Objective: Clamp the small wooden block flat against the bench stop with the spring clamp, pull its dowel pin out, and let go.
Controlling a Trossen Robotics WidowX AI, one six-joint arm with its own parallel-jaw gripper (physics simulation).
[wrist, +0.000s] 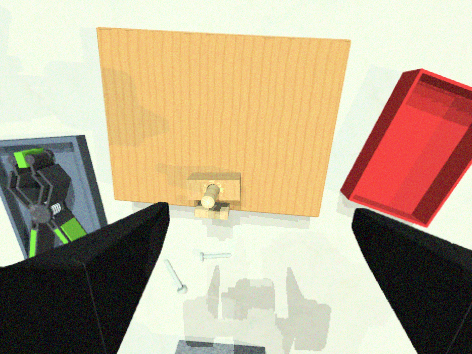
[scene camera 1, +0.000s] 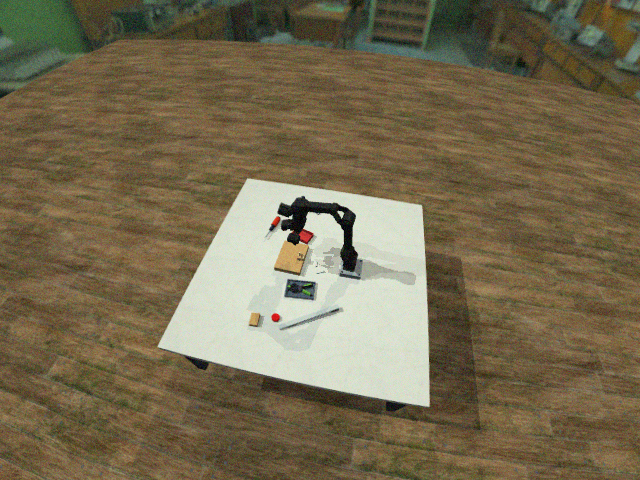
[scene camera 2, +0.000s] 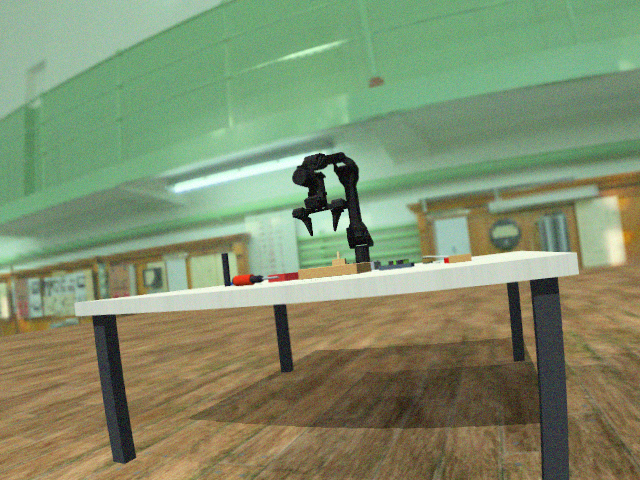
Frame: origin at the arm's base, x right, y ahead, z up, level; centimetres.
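Seen in the pictures: gripper, fingertip midpoint: [wrist: 260, 214] [scene camera 2: 323, 233]; arm's base, origin of the base link: [scene camera 1: 349, 266] [scene camera 2: 363, 262].
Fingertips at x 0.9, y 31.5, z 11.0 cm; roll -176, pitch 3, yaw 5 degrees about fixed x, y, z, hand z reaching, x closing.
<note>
Pixels of each thing's top centre, then the offset from my fingertips to it. "*": a spot on its surface instead.
- wooden board, middle of its top: [wrist: 217, 130] [scene camera 2: 334, 265] [scene camera 1: 291, 255] dy +1.9, dx -3.8, dz -11.2 cm
- dowel pin, middle of its top: [wrist: 207, 202] [scene camera 2: 337, 251] dy -2.7, dx -3.4, dz -6.5 cm
- small wooden piece, middle of its top: [wrist: 213, 190] [scene camera 2: 338, 258] dy -2.7, dx -3.4, dz -9.0 cm
- second wooden piece, surface spot: [wrist: 212, 212] * dy -4.9, dx -3.3, dz -9.2 cm
- green spring clamp, middle of its top: [wrist: 48, 222] [scene camera 2: 394, 260] [scene camera 1: 301, 286] dy -9.9, dx -20.8, dz -11.7 cm
- dark tray, middle of its top: [wrist: 50, 210] [scene camera 2: 397, 264] [scene camera 1: 300, 288] dy -9.3, dx -21.6, dz -13.0 cm
- red tray, middle of its top: [wrist: 424, 155] [scene camera 2: 288, 273] [scene camera 1: 301, 233] dy +1.9, dx +14.3, dz -11.9 cm
- screwdriver, middle of its top: [scene camera 2: 255, 273] [scene camera 1: 271, 225] dy +21.7, dx +14.0, dz -11.1 cm
- wooden cube, middle of its top: [scene camera 2: 459, 254] [scene camera 1: 254, 318] dy +6.9, dx -45.4, dz -12.3 cm
- red disc, middle of its top: [scene camera 1: 275, 316] dy -2.7, dx -41.0, dz -12.8 cm
- long metal bar, middle of its top: [scene camera 2: 442, 253] [scene camera 1: 309, 315] dy -18.8, dx -35.8, dz -11.4 cm
My gripper [scene camera 1: 290, 231] [scene camera 2: 323, 232] [wrist: 260, 214] is open and empty, fingers down, high above the table near the wooden board [scene camera 1: 285, 260] [scene camera 2: 317, 272] [wrist: 215, 110]. A dowel pin [scene camera 2: 338, 255] [wrist: 209, 197] stands up from a small wooden piece [wrist: 230, 187] on the board near its edge. A second wooden piece [wrist: 212, 212] sits close by at that edge; I cannot tell for certain which is block and which is stop. The black and green spring clamp [scene camera 1: 299, 288] [wrist: 41, 212] lies in a dark tray [scene camera 1: 299, 298] [wrist: 93, 180], left of the board in the wrist view.
A red tray [scene camera 1: 306, 236] [wrist: 420, 145] is right of the board in the wrist view. Two screws [wrist: 175, 276] [wrist: 216, 255] lie below it. A screwdriver [scene camera 1: 275, 222], a wooden cube [scene camera 1: 254, 319], a red disc [scene camera 1: 275, 317] and a long metal bar [scene camera 1: 310, 318] lie around.
</note>
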